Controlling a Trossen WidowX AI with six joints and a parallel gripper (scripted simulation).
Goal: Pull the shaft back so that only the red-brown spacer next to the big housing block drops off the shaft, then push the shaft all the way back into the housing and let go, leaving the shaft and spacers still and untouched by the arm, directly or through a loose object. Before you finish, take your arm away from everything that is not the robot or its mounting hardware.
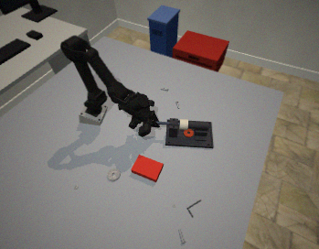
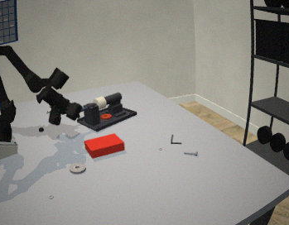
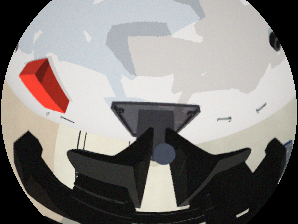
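The shaft is 9 cm ahead of my hand and 2 cm to the left of it. Round my hand: red-brown spacer: 16 cm ahead, 4 cm to the left, 7 cm below; then fixture: 17 cm ahead, 4 cm to the left, 3 cm below; then cream spacer: 14 cm ahead, 4 cm to the left.
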